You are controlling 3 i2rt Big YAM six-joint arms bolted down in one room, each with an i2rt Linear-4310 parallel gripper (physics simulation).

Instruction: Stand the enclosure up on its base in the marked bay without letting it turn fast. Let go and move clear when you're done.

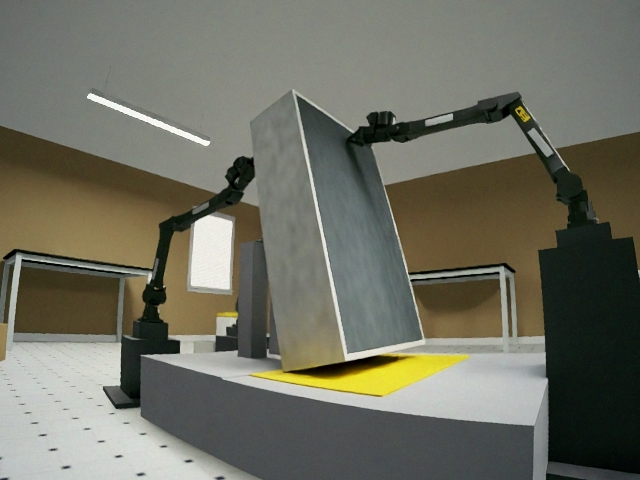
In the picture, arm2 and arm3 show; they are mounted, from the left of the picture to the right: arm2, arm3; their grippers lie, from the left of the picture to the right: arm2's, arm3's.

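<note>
The tall grey enclosure (286, 232), with a dark blue-grey panel framed in white, leans to the left over the yellow marked bay (382, 384). Its lower left edge is down at the bay's left part, and its underside is tilted up towards the right, with shadow beneath. Arm3's gripper (352, 138) looks shut, its tips at the panel near the upper right edge; exact contact is unclear. Arm2's gripper (252, 166) is at the enclosure's upper left side; its fingertips are hidden behind the enclosure, so its opening cannot be told. Arm1's gripper does not show.
A low grey platform (330, 423) carries the bay. A grey post (251, 299) stands behind the enclosure's left side. Arm2's pedestal (131, 361) is at the left and arm3's tall dark pedestal (591, 335) at the right. Tables (77, 260) (465, 272) stand along the walls.
</note>
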